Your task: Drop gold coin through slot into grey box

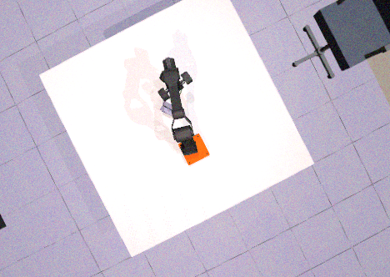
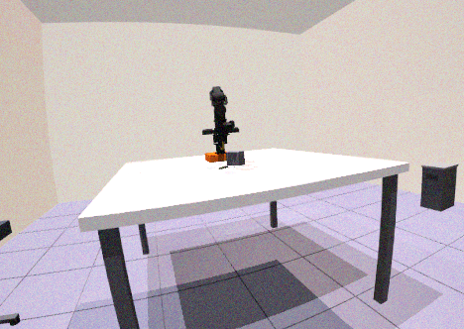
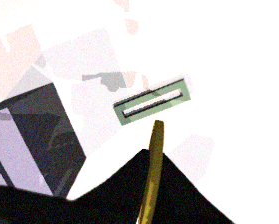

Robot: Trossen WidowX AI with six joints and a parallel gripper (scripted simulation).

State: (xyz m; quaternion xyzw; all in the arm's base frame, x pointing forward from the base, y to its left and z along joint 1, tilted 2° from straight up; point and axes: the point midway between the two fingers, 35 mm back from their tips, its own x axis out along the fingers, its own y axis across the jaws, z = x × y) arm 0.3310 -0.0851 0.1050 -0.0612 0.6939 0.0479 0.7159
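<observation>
My gripper tip is 1 cm below the gold coin.
</observation>
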